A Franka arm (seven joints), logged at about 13 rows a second.
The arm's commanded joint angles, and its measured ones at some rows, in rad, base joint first. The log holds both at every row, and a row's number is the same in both.
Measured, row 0:
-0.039 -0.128 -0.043 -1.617 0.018 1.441 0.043
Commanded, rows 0 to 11:
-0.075 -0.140 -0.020 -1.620 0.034 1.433 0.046
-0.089 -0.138 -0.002 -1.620 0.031 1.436 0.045
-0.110 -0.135 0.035 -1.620 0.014 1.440 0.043
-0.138 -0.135 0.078 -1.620 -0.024 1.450 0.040
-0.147 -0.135 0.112 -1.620 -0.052 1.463 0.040
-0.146 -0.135 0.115 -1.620 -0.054 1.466 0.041
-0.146 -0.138 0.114 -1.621 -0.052 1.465 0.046
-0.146 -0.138 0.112 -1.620 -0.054 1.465 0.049
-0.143 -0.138 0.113 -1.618 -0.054 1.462 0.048
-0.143 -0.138 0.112 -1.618 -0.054 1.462 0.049
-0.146 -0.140 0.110 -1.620 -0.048 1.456 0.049
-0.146 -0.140 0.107 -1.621 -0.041 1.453 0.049
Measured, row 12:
-0.127 -0.128 0.097 -1.617 -0.044 1.455 0.044
